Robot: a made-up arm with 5 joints.
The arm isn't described. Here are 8 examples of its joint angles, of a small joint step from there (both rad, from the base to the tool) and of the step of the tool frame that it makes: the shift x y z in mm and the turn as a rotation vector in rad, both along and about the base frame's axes.
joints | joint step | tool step
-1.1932 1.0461 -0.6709 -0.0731 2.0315 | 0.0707 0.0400 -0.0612 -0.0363 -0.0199 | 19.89 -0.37 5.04 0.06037 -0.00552 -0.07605
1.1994 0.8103 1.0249 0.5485 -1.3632 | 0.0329 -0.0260 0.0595 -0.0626 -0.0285 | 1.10 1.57 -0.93 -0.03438 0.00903 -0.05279
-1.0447 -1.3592 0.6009 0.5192 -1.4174 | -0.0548 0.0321 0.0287 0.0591 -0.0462 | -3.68 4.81 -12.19 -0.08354 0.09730 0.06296
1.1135 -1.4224 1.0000 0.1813 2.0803 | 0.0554 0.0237 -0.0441 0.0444 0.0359 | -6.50 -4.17 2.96 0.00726 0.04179 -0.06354
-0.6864 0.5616 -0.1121 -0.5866 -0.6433 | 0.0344 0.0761 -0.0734 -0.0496 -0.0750 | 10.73 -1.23 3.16 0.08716 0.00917 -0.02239
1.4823 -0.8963 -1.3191 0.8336 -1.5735 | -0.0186 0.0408 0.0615 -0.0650 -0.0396 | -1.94 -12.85 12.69 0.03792 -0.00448 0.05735
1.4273 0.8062 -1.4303 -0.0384 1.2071 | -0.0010 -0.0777 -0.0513 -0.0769 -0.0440 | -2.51 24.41 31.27 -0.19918 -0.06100 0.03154
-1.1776 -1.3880 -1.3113 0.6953 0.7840 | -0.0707 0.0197 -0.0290 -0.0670 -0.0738 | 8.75 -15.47 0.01 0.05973 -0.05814 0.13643
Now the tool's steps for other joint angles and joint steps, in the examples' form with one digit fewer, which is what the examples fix.
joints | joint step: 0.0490 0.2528 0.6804 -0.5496 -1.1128 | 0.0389 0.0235 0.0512 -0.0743 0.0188
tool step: -3.5 -6.5 -9.0 -0.0174 0.0016 -0.0319
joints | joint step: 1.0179 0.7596 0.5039 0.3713 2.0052 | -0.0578 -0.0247 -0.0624 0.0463 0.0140
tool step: 10.1 -6.5 7.0 -0.0338 -0.0229 0.0718
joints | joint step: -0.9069 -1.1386 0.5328 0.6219 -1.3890 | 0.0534 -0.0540 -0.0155 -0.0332 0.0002
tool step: 3.3 -6.0 12.4 0.0790 -0.0656 -0.0534
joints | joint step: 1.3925 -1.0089 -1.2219 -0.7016 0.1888 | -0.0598 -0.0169 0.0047 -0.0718 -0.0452
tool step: -15.8 8.2 -8.4 -0.0914 0.0263 0.0673
